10 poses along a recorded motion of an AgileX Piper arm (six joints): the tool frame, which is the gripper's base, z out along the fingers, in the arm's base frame.
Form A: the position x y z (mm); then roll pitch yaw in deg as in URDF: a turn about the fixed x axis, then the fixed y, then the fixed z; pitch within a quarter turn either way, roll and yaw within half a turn.
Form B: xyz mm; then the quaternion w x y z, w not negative. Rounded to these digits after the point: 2 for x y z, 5 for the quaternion.
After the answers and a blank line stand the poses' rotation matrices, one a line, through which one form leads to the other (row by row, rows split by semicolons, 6 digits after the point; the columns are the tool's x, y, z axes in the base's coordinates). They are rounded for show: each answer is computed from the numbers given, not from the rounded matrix.
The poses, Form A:
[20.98 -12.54 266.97 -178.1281 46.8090 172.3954]
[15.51 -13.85 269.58 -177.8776 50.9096 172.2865]
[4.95 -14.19 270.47 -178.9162 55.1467 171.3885]
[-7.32 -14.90 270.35 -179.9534 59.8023 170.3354]
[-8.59 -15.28 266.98 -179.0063 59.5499 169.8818]
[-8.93 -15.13 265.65 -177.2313 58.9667 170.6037]
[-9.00 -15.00 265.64 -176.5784 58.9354 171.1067]
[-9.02 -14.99 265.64 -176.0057 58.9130 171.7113]
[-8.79 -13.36 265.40 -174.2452 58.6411 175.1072]
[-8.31 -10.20 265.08 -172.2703 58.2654 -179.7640]
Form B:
[20.98 -12.54 266.97 0.39530 0.06732 0.91515 -0.04130]
[15.51 -13.85 269.58 0.42763 0.06866 0.90019 -0.04559]
[4.95 -14.19 270.47 0.46093 0.07091 0.88355 -0.04311]
[-7.32 -14.90 270.35 0.49670 0.07323 0.86379 -0.04235]
[-8.59 -15.28 266.98 0.49398 0.08083 0.86419 -0.05129]
[-8.93 -15.13 265.65 0.48865 0.08313 0.86635 -0.06126]
[-9.00 -15.00 265.64 0.48822 0.08211 0.86649 -0.06404]
[-9.02 -14.99 265.64 0.48799 0.07998 0.86669 -0.06578]
[-8.79 -13.36 265.40 0.48676 0.06173 0.86895 -0.06460]
[-8.31 -10.20 265.08 0.48585 0.03102 0.87157 -0.05788]

-0.678413 0.155871 0.717955; 0.090575 0.987524 -0.128809; -0.729076 -0.022357 -0.684067
-0.624840 0.162612 0.763631; 0.084632 0.986414 -0.140803; -0.776152 -0.023352 -0.630113
-0.565035 0.165054 0.808389; 0.085569 0.986225 -0.141554; -0.820618 -0.010809 -0.571375
-0.495847 0.168573 0.851892; 0.084441 0.985689 -0.145900; -0.864295 -0.000409 -0.502985
-0.498906 0.190371 0.845489; 0.089032 0.981673 -0.168498; -0.862071 -0.008789 -0.506712
-0.508619 0.203907 0.836498; 0.084168 0.978674 -0.187387; -0.856868 -0.024903 -0.514934
-0.509801 0.204828 0.835553; 0.079772 0.978313 -0.191153; -0.856586 -0.030797 -0.515084
-0.510945 0.202841 0.835338; 0.074436 0.978551 -0.192087; -0.856384 -0.035967 -0.515085
-0.518501 0.170174 0.837972; 0.044386 0.984031 -0.172372; -0.853924 -0.052181 -0.517774
-0.525981 0.110309 0.843313; -0.002167 0.991376 -0.131027; -0.850494 -0.070745 -0.521206

